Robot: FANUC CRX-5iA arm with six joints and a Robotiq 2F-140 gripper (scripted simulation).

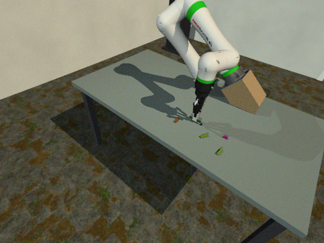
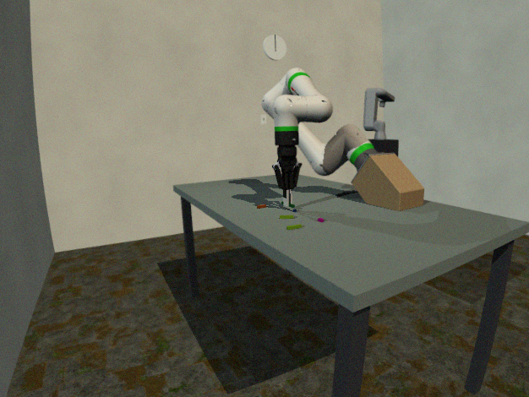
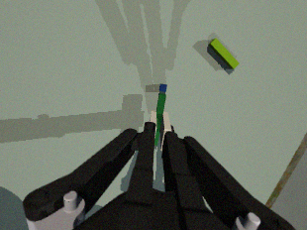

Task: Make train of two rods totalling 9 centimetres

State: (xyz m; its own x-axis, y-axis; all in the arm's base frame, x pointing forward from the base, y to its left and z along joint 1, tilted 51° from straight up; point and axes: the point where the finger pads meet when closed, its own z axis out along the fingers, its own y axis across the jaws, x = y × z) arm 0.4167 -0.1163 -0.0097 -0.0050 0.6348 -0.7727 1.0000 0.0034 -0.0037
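The green rod lies 30 mm below my hand. The rest, counted from my hand: orange rod: 90 mm to the right, 70 mm ahead, 40 mm below; magenta rod: 210 mm to the left, 40 mm below, 10 mm ahead; blue rod: 50 mm to the left, 40 mm below.
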